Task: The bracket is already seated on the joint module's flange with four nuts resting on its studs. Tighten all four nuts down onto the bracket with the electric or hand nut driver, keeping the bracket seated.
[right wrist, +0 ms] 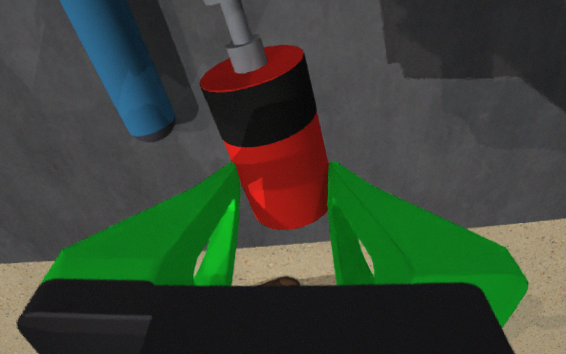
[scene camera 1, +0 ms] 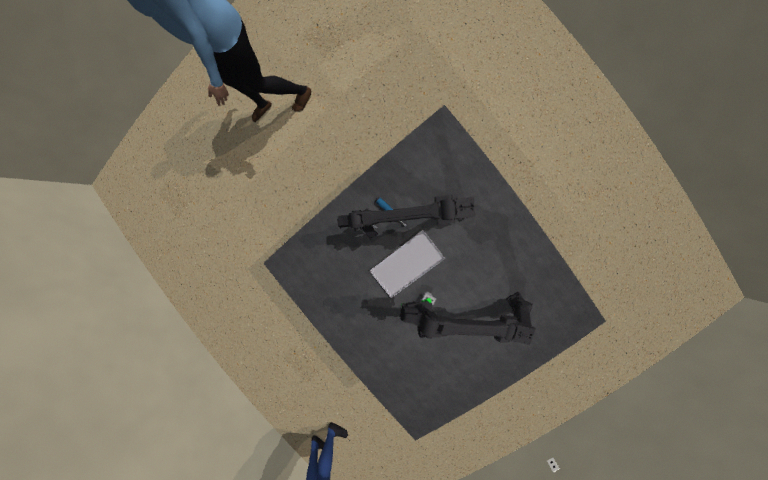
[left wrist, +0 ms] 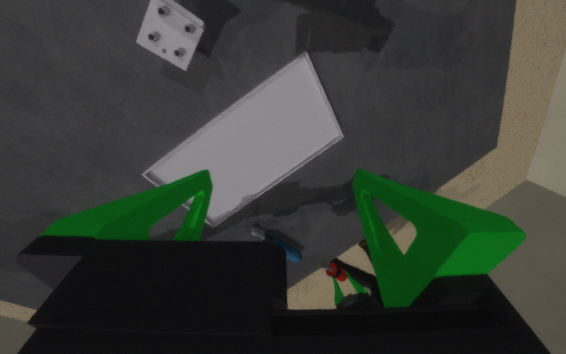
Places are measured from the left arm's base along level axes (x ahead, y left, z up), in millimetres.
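Pixels of known places: left gripper, fingertip midpoint: (scene camera 1: 412, 303) (left wrist: 282, 177); right gripper, fingertip midpoint: (right wrist: 283, 176) (left wrist: 339, 275); left arm's base, link origin: (scene camera 1: 516, 302).
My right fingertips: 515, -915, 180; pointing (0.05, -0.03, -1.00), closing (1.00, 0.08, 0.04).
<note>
Ahead of a thing's pixels: the offset from my right fingertips to its top centre, as dx, dy, dz. "*": to the spot under its first point. Level surfaces: height alone.
The pale bracket (left wrist: 169, 37) is at the upper left of the left wrist view, with several dark nuts or studs on its plate. How far each nut is down is too small to tell. The joint module beneath is mostly hidden. My left gripper (left wrist: 282, 177) is open and empty, high above the table. My right gripper (right wrist: 283, 176) (left wrist: 339, 274) is shut on the red and black electric nut driver {-10, +31, +13} (right wrist: 267, 117) (left wrist: 336, 271), held by its red body above the table. Its grey shaft points up and away, and its tip is outside the right wrist view.
A white rectangular tray {-44, +359, -164} (scene camera 1: 407, 263) (left wrist: 270, 115) lies on the dark table {dz -180} (scene camera 1: 453, 384) between the two arms. A blue hand nut driver {* -117, -33, -141} (scene camera 1: 383, 203) (left wrist: 290, 250) (right wrist: 120, 65) lies beyond it, partly under the right arm (scene camera 1: 404, 213). Two people are near the table.
</note>
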